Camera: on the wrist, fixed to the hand. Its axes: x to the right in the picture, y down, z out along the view.
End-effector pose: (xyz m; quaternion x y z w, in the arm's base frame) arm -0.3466 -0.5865 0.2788 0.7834 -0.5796 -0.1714 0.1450
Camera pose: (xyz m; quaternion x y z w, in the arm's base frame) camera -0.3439 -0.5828 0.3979 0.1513 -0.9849 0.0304 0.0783
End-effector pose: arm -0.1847 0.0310 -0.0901 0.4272 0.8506 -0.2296 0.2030
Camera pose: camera -0.1538 0.1079 -0.0043 0.9129 0.2484 -0.1627 0.2801
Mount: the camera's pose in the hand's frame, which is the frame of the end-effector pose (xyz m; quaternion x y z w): -0.0148 0.0474 -0.1084 0.1470 -0.0477 0.7017 0.6955
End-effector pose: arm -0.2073 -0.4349 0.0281 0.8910 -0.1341 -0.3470 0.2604
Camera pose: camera -0.1462 -0.4277 0.1302 0.5473 -0.7819 -0.0814 0.2872
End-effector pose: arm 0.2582 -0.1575 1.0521 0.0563 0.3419 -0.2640 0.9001
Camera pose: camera 0.2098 -0.0800 0.9755 0.3988 0.1165 0.3951 0.8193
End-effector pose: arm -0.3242 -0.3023 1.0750 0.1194 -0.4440 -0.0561 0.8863
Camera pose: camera -0.2466 -0.2360 1.0134 -0.1009 -0.4431 0.6425 0.6170
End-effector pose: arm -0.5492 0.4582 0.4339 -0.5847 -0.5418 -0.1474 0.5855
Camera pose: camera -0.4664 0.3728 0.4264 -0.7078 -0.0161 0.4159 0.5708
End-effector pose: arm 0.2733 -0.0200 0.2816 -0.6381 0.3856 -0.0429 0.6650
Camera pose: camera 0.1808 -0.0917 0.2587 -0.0775 0.6779 0.4106 0.6048
